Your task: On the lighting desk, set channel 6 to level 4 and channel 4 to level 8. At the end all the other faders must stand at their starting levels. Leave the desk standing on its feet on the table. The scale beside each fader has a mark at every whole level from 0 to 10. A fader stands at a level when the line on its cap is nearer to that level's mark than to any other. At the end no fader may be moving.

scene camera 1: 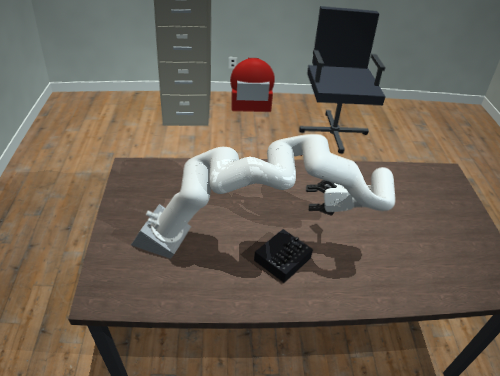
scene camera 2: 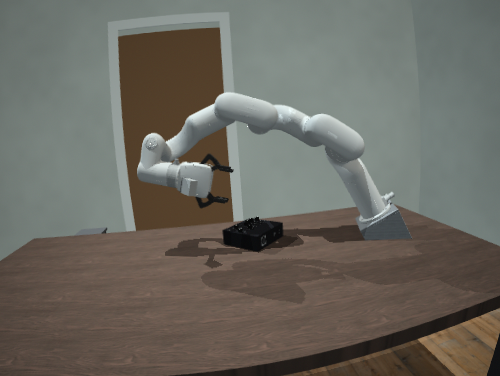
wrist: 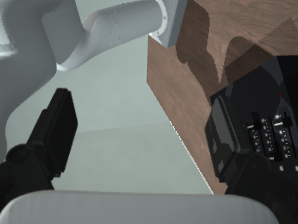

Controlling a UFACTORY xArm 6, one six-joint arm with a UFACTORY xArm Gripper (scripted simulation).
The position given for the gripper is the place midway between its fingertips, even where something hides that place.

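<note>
The gripper [scene camera 2: 230, 185] is visible in the robot's scene, and the wrist view shows it as well [wrist: 143, 109].
</note>
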